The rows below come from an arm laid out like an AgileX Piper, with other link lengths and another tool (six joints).
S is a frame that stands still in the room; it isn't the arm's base.
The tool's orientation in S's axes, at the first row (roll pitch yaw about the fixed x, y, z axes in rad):
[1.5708 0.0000 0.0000]
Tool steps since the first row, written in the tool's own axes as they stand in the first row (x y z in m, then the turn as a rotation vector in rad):
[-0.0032 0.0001 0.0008 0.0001 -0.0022 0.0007]
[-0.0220 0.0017 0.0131 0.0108 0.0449 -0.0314]
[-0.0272 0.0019 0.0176 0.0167 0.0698 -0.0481]
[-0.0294 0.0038 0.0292 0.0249 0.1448 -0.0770]
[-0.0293 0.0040 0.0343 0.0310 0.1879 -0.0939]
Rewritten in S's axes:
[-0.0032 -0.0008 0.0001 0.0001 -0.0007 -0.0022]
[-0.0220 -0.0131 0.0017 0.0108 0.0314 0.0449]
[-0.0272 -0.0176 0.0019 0.0167 0.0481 0.0698]
[-0.0294 -0.0292 0.0038 0.0249 0.0770 0.1448]
[-0.0293 -0.0343 0.0040 0.0310 0.0939 0.1879]

